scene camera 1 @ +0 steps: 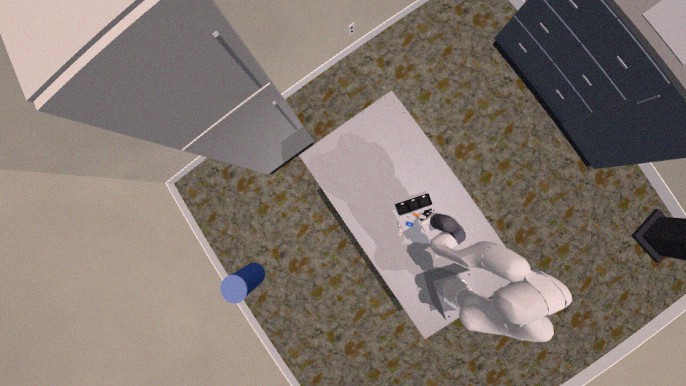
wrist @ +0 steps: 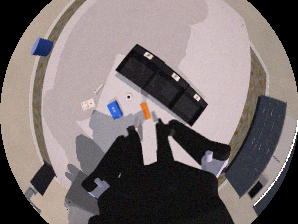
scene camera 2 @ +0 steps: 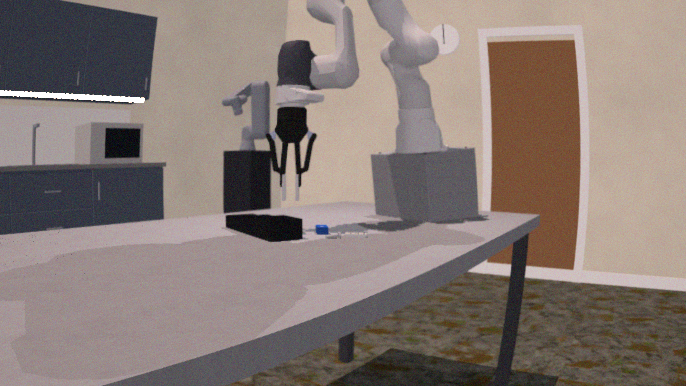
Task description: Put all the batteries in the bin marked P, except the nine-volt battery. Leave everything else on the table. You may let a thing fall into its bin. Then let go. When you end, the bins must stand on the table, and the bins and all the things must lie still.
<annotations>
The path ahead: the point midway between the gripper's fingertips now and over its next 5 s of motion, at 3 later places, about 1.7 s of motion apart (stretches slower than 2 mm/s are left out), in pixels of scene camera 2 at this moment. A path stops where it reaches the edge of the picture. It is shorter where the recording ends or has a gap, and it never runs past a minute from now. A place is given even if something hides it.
The gripper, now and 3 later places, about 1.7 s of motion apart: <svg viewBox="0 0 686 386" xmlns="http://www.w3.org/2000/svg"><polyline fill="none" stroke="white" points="290,200 290,229 288,206 280,207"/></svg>
</annotations>
